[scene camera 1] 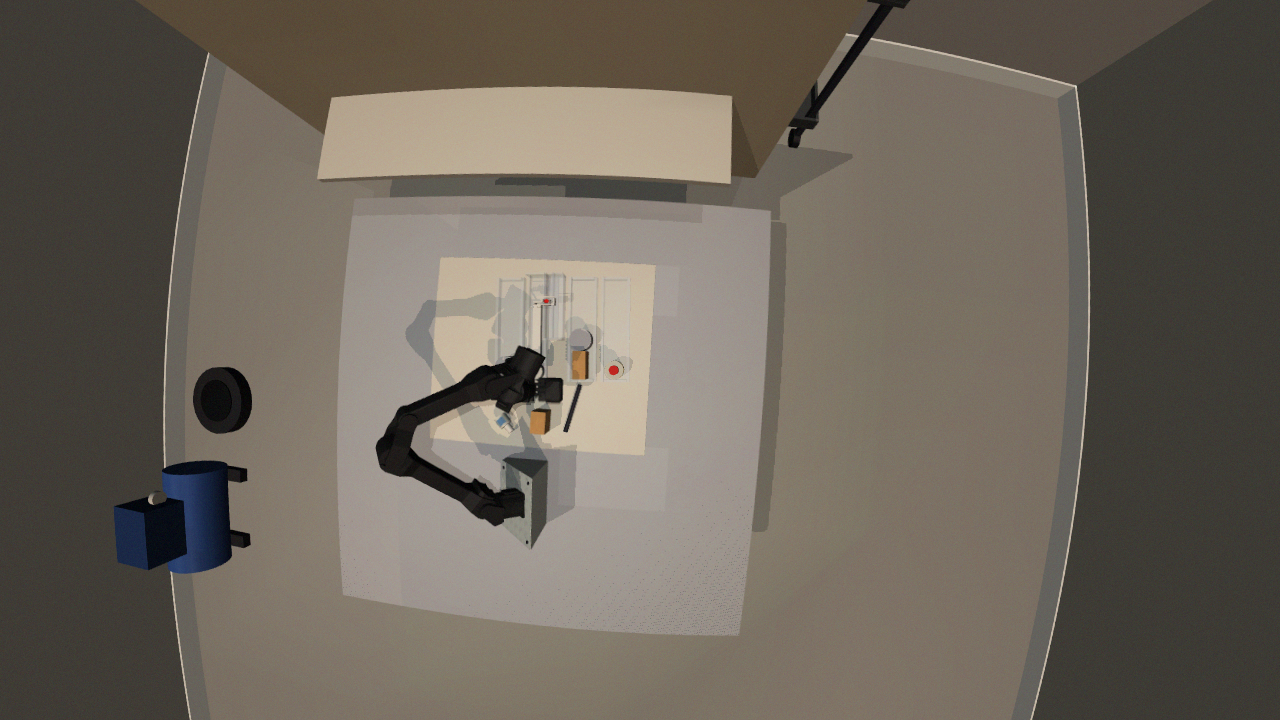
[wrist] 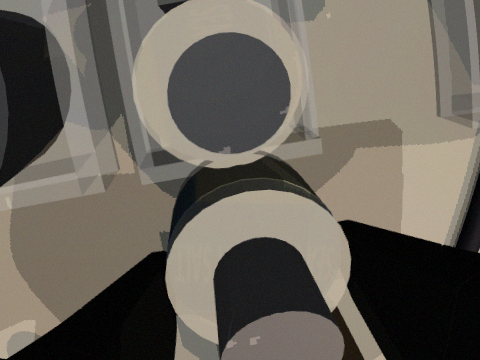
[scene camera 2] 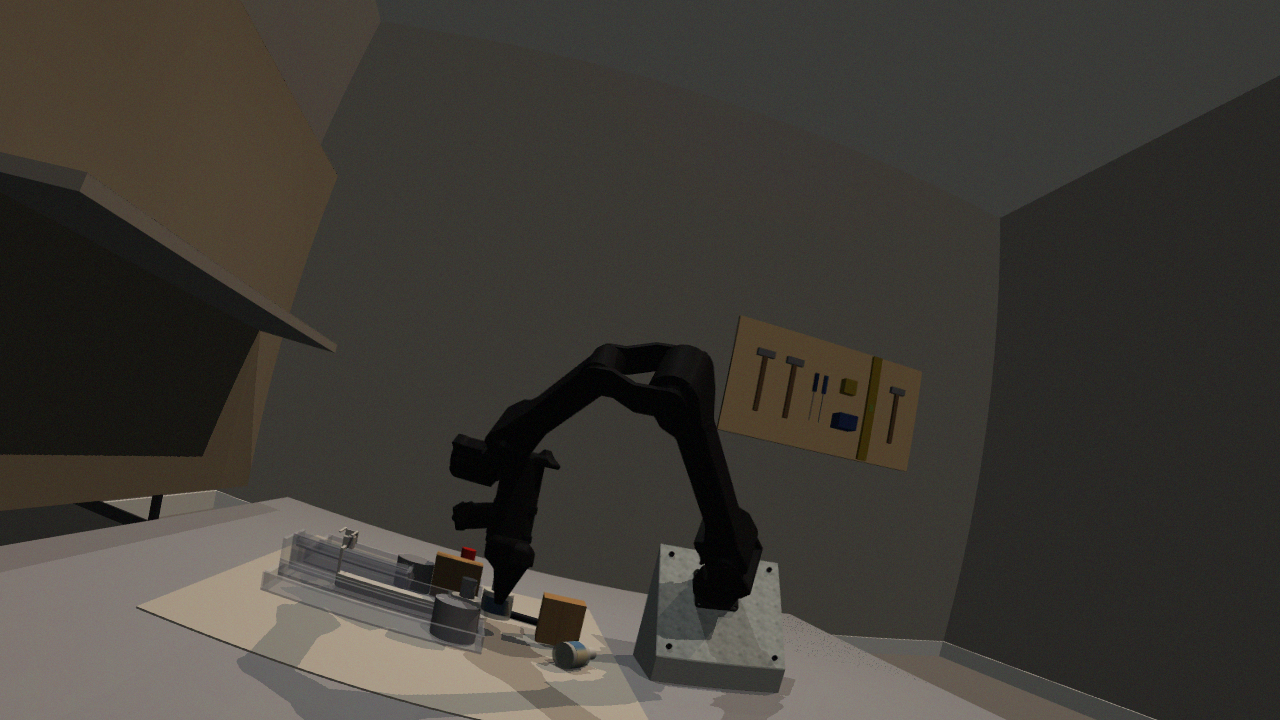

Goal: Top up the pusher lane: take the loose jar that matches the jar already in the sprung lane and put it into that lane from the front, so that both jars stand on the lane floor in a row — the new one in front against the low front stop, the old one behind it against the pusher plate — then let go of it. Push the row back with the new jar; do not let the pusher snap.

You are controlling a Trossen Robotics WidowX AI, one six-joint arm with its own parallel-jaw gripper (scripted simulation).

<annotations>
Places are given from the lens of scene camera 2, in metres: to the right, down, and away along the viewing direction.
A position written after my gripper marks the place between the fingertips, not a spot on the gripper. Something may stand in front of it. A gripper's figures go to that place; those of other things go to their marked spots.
my gripper (scene camera 2: 498,600): -0.20, 0.33, 0.84
wood block (scene camera 2: 448,572): -0.29, 0.33, 0.93
wood block (scene camera 2: 560,619): -0.11, 0.36, 0.85
grey pusher plate (scene camera 2: 350,537): -0.41, 0.25, 0.83
</annotations>
